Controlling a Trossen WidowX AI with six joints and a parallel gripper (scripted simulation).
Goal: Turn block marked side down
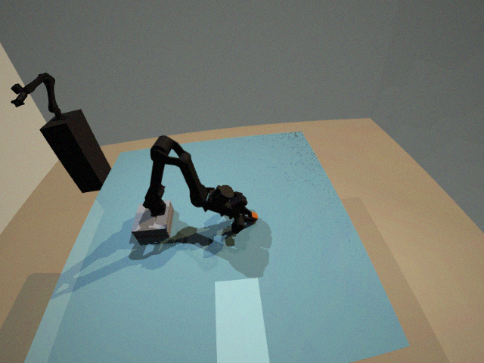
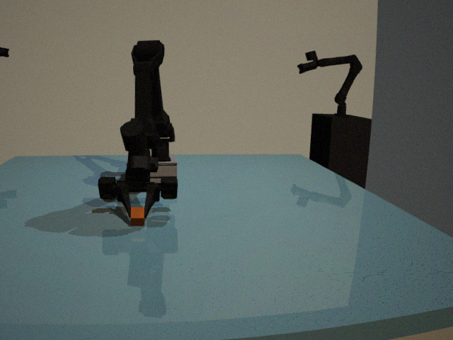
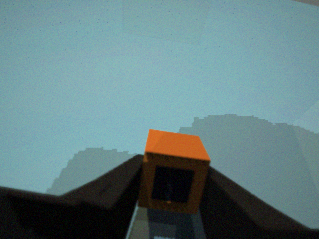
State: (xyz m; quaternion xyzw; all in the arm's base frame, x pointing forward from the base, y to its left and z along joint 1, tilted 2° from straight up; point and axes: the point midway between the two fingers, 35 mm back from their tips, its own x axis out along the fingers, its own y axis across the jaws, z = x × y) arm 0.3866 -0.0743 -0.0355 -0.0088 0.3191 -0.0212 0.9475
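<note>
Right now the block is 10 mm behind my gripper tip and 10 mm above it.
</note>
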